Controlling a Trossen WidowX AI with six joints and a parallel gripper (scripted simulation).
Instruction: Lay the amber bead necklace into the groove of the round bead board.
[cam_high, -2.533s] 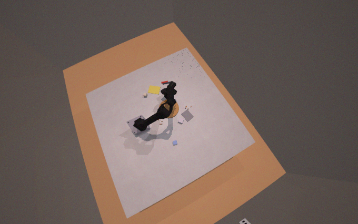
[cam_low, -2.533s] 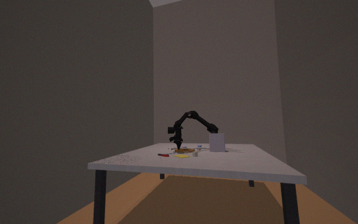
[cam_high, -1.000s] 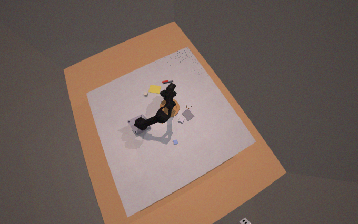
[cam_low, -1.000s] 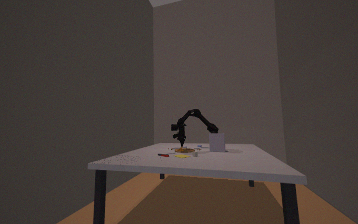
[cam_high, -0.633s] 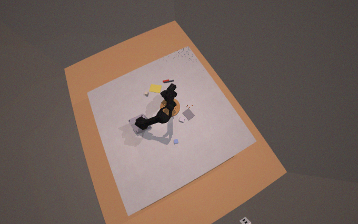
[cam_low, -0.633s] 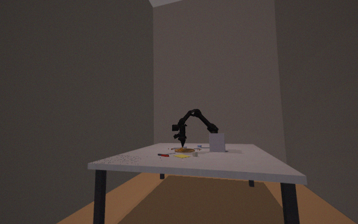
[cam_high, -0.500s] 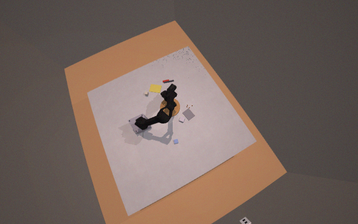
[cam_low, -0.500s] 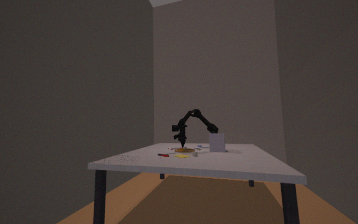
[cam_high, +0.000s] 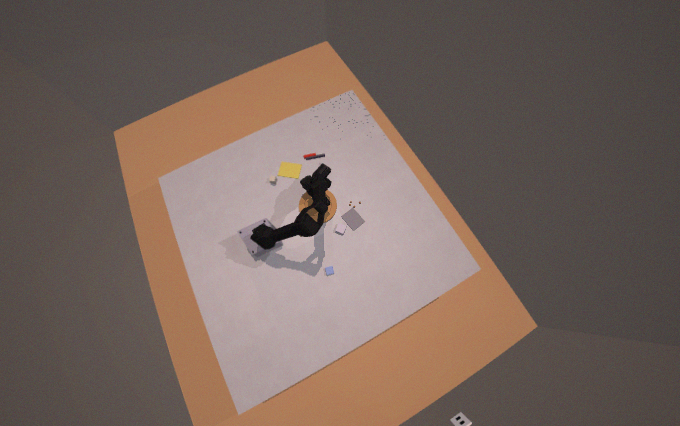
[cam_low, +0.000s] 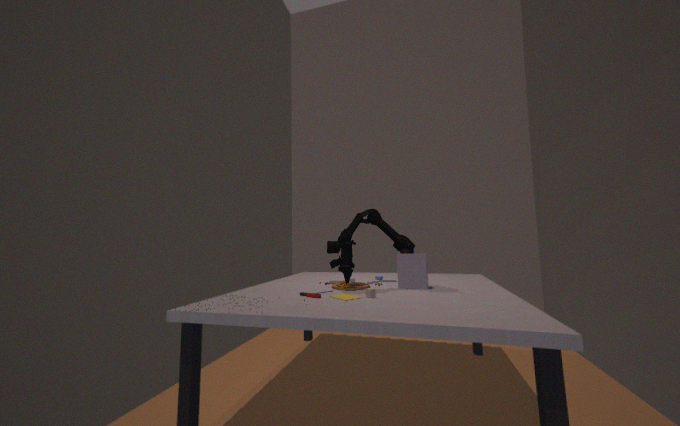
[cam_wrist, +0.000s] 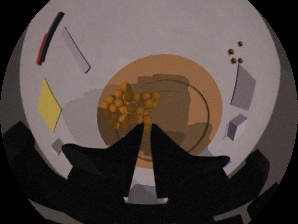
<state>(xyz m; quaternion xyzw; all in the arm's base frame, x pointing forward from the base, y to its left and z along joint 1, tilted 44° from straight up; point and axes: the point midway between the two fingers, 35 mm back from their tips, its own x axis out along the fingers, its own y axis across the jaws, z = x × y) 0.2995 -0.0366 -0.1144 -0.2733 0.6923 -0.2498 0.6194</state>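
Now: gripper tip 1 cm past the round bead board, 3 cm to the left of it and 1 cm above it. The rest, counted from my gripper tip: thin grey bar (9 cm ahead, 14 cm to the left, 2 cm below); then yellow pad (4 cm behind, 24 cm to the left, 2 cm below); then grey square plate (11 cm ahead, 19 cm to the right, 2 cm below).
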